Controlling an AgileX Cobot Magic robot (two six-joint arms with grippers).
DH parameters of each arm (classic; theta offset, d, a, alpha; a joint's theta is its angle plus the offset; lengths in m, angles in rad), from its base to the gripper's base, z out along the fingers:
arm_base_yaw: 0 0.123 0 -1.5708
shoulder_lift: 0.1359 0 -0.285 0
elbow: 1.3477 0 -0.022 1.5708
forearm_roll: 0 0.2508 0 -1.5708
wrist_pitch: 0 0 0.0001 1.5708
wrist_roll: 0 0.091 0 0
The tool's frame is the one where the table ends.
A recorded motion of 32 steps. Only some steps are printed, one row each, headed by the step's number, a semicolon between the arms.
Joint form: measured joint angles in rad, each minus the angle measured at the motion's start. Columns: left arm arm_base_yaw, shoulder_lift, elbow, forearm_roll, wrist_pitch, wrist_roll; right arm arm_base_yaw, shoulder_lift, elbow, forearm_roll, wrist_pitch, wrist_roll.
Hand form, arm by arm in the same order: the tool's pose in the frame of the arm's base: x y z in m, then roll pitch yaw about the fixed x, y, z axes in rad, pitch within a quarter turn. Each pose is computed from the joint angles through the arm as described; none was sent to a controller.
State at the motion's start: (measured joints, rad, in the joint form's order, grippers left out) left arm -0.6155 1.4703 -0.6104 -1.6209 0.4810 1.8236; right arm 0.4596 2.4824 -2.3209 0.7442 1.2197 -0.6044
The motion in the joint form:
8: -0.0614 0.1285 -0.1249 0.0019 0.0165 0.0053; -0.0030 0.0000 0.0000 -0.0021 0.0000 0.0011
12: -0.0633 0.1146 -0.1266 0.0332 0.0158 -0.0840; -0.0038 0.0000 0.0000 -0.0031 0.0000 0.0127
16: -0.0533 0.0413 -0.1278 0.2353 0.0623 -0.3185; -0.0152 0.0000 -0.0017 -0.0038 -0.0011 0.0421
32: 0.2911 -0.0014 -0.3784 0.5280 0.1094 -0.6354; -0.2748 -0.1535 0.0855 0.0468 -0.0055 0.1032
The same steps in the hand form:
8: 0.2061 -0.2214 0.1897 -2.8643 0.8981 2.1759; 0.4458 0.2833 0.2036 2.5792 0.5623 -2.4136
12: 0.2045 -0.2208 0.1932 -2.8008 0.8804 2.2556; 0.4460 0.2829 0.2035 2.5742 0.5558 -2.4253
16: 0.1945 -0.2128 0.2092 -2.7490 0.8410 2.2788; 0.4494 0.2778 0.2040 2.5607 0.5421 -2.4655
32: 0.2801 -0.1417 0.2817 -2.8334 0.9496 2.5543; 0.4847 0.1523 0.2617 2.4859 0.5844 -2.8122

